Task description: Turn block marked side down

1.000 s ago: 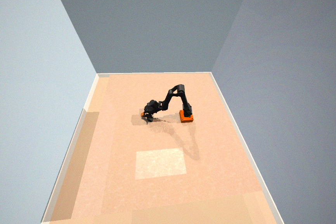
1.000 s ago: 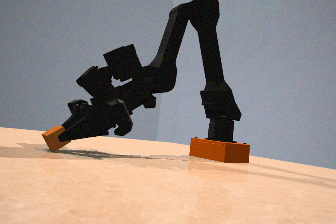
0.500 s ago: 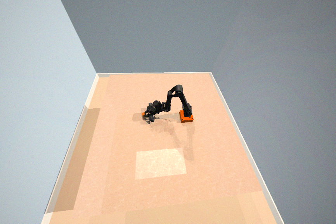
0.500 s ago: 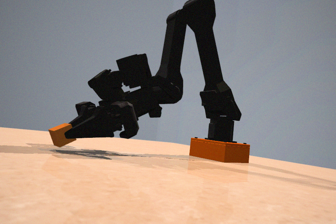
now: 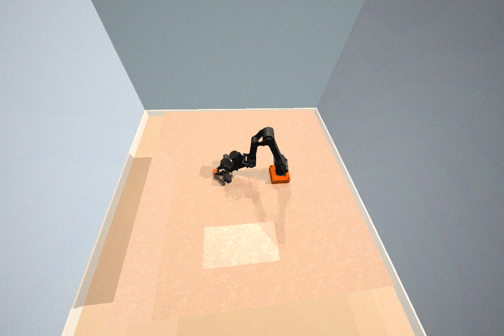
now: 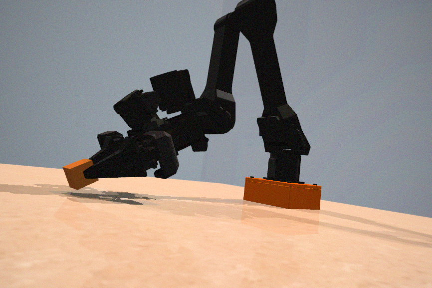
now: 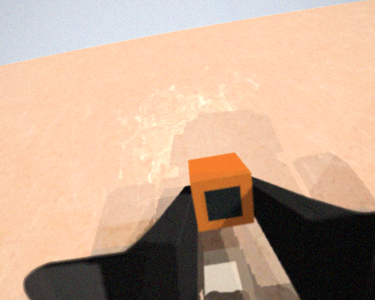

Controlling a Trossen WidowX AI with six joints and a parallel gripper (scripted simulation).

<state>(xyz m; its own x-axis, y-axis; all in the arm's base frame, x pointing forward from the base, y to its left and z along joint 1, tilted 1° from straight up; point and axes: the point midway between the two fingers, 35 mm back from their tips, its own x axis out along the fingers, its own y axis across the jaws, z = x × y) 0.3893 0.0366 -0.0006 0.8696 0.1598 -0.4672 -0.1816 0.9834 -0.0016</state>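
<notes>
Right now my gripper tip is 1 cm past the block.
</notes>
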